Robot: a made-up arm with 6 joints.
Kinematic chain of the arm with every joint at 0, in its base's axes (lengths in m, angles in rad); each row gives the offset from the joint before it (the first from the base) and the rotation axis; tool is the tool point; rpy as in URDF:
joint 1: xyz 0 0 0.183 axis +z
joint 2: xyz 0 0 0 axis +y
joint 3: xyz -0.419 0 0.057 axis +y
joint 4: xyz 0.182 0 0.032 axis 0.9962 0 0.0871
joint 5: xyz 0 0 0 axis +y
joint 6: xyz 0.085 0 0.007 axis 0.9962 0 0.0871
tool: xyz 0 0 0 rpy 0 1.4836 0
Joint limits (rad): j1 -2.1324..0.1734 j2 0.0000..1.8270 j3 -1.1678..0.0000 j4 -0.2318..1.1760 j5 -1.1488..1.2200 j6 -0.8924..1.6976
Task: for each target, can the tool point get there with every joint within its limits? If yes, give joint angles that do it. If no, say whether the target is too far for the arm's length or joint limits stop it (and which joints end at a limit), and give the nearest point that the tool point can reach.
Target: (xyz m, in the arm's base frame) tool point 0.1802 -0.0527 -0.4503
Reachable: no: joint limits stop it (at a limit: joint 1, joint 2, joint 3, joint 5) | nearest point 0.1235 0.1603 0.1969 | short by 0.684 m
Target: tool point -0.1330 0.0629 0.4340
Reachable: yes | joints -0.6586 0.2697 -0.3023 0.6870 -0.6293 0.4208
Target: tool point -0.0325 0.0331 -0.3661
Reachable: no: joint limits stop it (at a limit: joint 2, joint 3, joint 5) | nearest point -0.1410 0.1436 0.1946 | short by 0.582 m
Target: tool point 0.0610 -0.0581 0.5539
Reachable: yes | joints -0.3732 1.0074 -0.6015 0.5638 -0.7780 -0.1119
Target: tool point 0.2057 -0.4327 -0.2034
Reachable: no: joint limits stop it (at a limit: joint 2) | nearest point 0.1131 -0.2380 0.3239 | short by 0.570 m
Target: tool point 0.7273 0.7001 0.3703
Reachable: no: too far | nearest point 0.2483 0.3611 0.4770 | short by 0.596 m
